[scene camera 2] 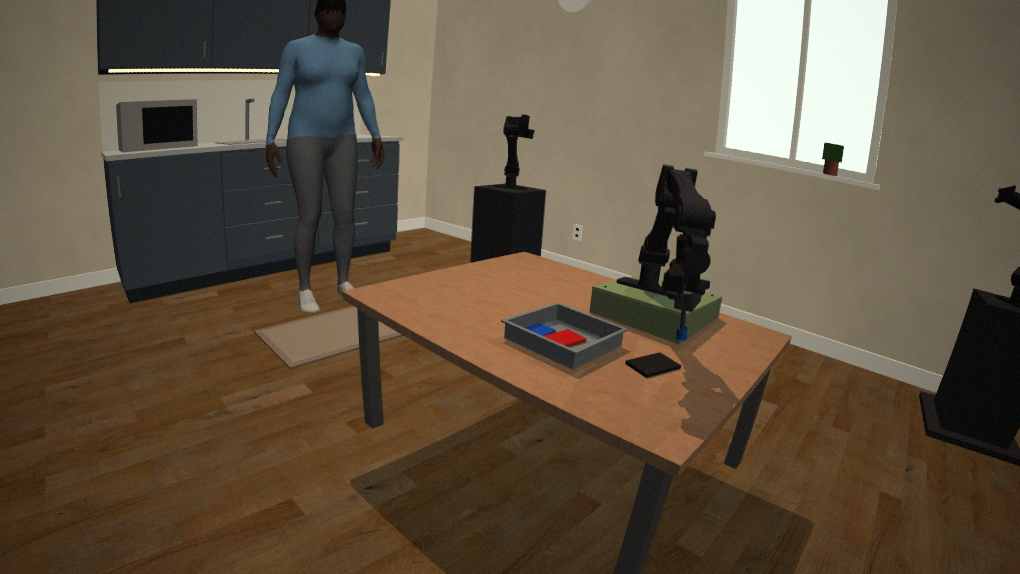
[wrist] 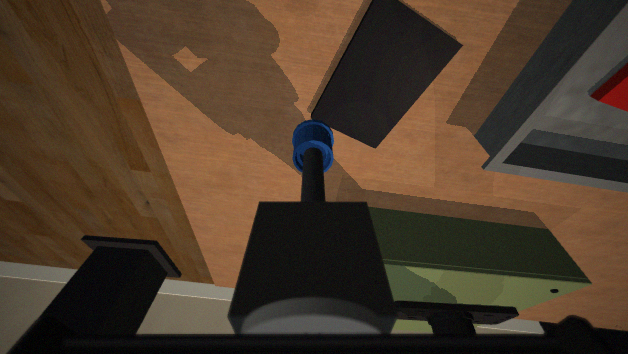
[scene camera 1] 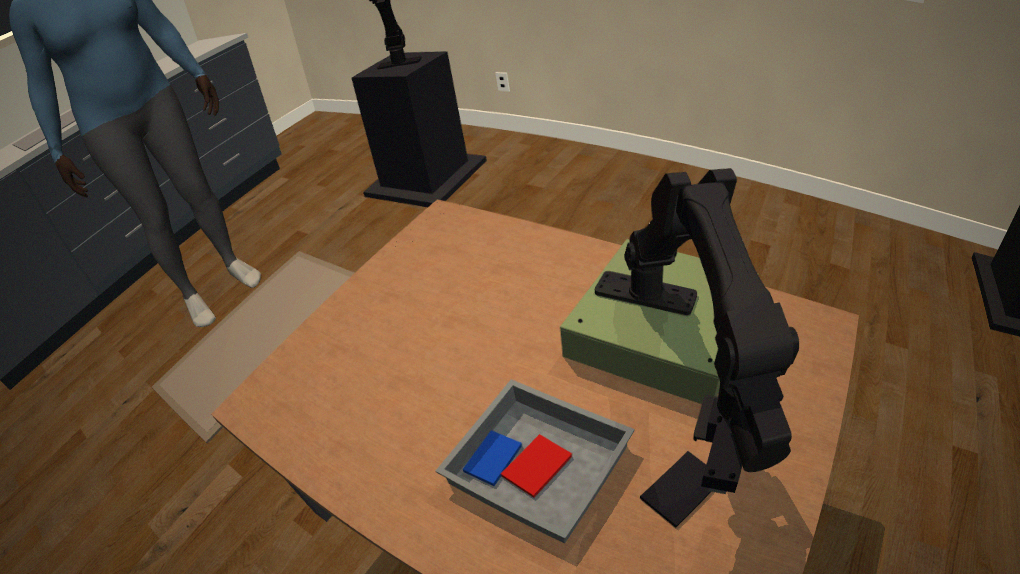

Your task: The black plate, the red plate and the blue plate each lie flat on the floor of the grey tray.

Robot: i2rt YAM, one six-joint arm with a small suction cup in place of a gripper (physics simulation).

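Pixels of known places: end effector, tool point: (scene camera 2: 681, 337) (wrist: 313, 139); arm's base, origin of the base link: (scene camera 2: 647, 288) (wrist: 446, 310) (scene camera 1: 646, 294).
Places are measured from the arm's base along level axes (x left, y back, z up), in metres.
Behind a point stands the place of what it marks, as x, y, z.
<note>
The blue plate (scene camera 1: 492, 458) @(-0.133, -0.408, -0.065) (scene camera 2: 541, 329) @(-0.131, -0.387, -0.065) and the red plate (scene camera 1: 536, 465) @(-0.058, -0.392, -0.065) (scene camera 2: 567, 337) @(-0.052, -0.380, -0.065) (wrist: 617, 90) @(-0.020, -0.358, -0.065) lie flat on the floor of the grey tray (scene camera 1: 570, 416) @(-0.042, -0.287, -0.050) (scene camera 2: 534, 344) @(-0.078, -0.491, -0.058) (wrist: 530, 85) @(0.061, -0.360, -0.058), close side by side, the blue one at the left in both scene views. The black plate (scene camera 1: 676, 489) @(0.179, -0.355, -0.069) (scene camera 2: 652, 364) @(0.188, -0.358, -0.069) (wrist: 385, 75) @(0.183, -0.357, -0.069) lies flat on the table outside the tray, to its right. My blue suction cup (scene camera 2: 681, 333) (wrist: 313, 145) is open and carries nothing. It hangs above the table near one corner of the black plate. The arm hides the cup in scene camera 1.
The arm's green base block (scene camera 1: 634, 367) @(0.028, -0.154, -0.037) (scene camera 2: 634, 310) @(0.030, -0.154, -0.025) (wrist: 465, 245) @(0.030, -0.154, -0.029) stands behind the tray and the black plate. The wooden table's (scene camera 1: 370, 342) @(-0.524, -0.257, -0.078) (scene camera 2: 463, 306) @(-0.410, -0.395, -0.078) right edge is near the cup. A person (scene camera 1: 106, 49) (scene camera 2: 324, 92) stands beyond the table.
</note>
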